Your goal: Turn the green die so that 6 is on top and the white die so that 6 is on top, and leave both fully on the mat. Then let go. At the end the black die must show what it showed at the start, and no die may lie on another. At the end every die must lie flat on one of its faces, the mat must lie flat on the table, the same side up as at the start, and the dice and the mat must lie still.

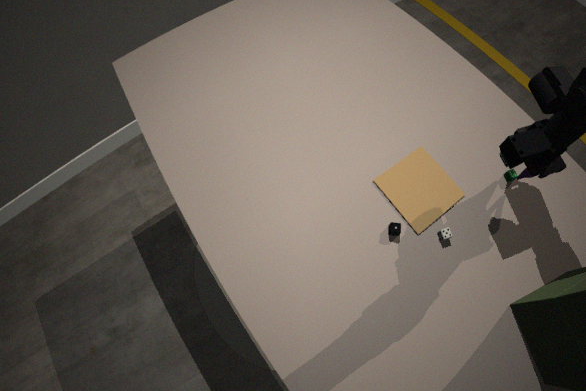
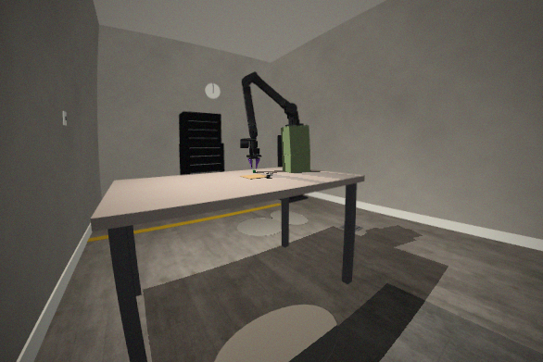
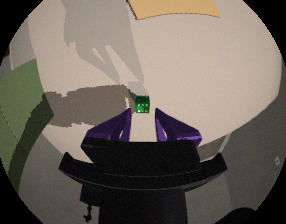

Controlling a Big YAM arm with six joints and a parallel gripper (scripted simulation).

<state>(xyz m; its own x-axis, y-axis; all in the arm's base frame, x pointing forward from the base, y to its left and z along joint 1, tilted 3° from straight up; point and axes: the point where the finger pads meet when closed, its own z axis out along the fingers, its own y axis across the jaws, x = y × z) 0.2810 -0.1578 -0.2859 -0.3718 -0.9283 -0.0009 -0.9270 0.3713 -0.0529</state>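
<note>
The green die is 30 mm below my hand. Round my hand: black die 80 mm ahead, 290 mm to the left, 30 mm below; then tan mat 110 mm ahead, 180 mm to the left, 40 mm below; then white die 10 mm ahead, 220 mm to the left, 30 mm below.
</note>
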